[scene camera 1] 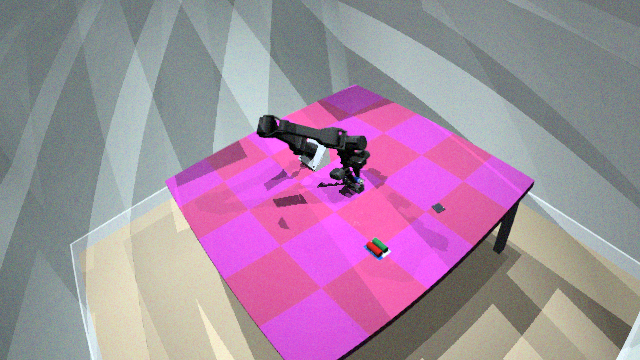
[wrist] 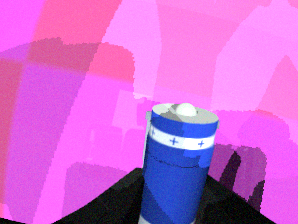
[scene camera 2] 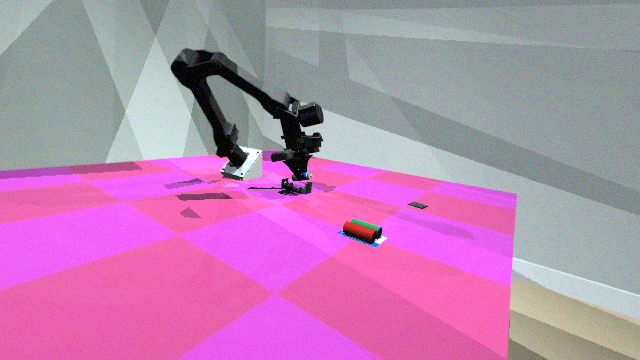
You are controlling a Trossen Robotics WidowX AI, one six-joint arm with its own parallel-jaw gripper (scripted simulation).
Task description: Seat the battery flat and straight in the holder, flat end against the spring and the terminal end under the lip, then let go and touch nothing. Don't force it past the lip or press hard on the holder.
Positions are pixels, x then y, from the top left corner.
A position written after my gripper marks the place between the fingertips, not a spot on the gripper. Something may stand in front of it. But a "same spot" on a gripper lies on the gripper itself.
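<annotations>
Scene camera 1 shows my gripper [356,181]. The wrist view and scene camera 2 also show my gripper; on it, [wrist: 127,193] and [scene camera 2: 306,169] are the same spot.
</annotations>
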